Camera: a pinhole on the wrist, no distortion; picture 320 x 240 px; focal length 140.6 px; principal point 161.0 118.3 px. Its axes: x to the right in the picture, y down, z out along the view. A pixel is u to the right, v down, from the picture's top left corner.
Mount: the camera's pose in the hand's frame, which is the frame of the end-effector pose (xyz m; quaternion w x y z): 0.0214 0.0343 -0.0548 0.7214 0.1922 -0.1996 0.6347
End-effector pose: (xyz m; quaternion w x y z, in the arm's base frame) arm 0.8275 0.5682 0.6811 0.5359 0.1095 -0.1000 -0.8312
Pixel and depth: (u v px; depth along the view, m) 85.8 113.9 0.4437
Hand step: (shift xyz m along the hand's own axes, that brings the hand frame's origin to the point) -0.0116 -0.4019 0.1942
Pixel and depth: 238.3 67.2 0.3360
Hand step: 0.1490 -0.0037 0.3249
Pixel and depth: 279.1 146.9 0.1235
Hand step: 0.0029 0.0588 0.1055
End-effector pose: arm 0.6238 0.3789 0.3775 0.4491 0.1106 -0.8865 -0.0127
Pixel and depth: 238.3 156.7 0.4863
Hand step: -0.1012 0.0166 0.5022
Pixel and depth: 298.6 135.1 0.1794
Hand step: 0.0124 0.0890 0.1910
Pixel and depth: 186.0 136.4 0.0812
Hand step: 0.0091 0.0046 0.0219
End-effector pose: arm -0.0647 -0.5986 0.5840 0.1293 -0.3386 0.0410 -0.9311
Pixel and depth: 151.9 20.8 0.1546
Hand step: 0.1198 -0.0690 0.0682
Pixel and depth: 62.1 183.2 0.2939
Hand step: -0.1499 -0.2788 0.0872
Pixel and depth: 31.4 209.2 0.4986
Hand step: -0.3732 -0.5770 0.1305
